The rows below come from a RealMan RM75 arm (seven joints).
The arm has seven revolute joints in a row. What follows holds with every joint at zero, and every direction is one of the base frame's. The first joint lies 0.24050 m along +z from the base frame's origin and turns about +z. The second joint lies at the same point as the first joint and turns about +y. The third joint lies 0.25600 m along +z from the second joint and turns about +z. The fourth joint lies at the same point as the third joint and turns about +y. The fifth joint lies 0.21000 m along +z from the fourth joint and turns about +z. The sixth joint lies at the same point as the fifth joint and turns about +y. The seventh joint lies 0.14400 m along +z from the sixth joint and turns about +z. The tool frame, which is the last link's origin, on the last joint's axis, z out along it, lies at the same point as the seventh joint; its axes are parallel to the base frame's.
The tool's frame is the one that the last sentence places.
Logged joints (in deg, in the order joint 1, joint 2, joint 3, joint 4, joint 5, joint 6, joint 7), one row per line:
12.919, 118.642, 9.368, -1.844, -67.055, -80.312, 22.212
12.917, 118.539, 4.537, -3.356, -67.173, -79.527, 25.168
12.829, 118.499, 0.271, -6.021, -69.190, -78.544, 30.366
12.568, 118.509, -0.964, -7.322, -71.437, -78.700, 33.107
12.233, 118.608, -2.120, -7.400, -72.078, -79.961, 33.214
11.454, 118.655, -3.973, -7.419, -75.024, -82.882, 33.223
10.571, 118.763, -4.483, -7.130, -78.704, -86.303, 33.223
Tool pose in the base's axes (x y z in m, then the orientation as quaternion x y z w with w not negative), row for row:
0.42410, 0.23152, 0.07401, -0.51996, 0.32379, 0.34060, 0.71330
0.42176, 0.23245, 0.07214, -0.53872, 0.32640, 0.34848, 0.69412
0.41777, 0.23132, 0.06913, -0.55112, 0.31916, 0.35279, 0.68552
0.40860, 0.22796, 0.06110, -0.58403, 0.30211, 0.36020, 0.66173
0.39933, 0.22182, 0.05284, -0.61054, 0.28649, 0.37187, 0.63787
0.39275, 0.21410, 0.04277, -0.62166, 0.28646, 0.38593, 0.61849
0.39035, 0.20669, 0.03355, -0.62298, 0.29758, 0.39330, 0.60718
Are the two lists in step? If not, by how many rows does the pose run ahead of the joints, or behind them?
The pose runs 2 rows ahead of the joints: the pose in row i belongs to the joints in row i + 2.
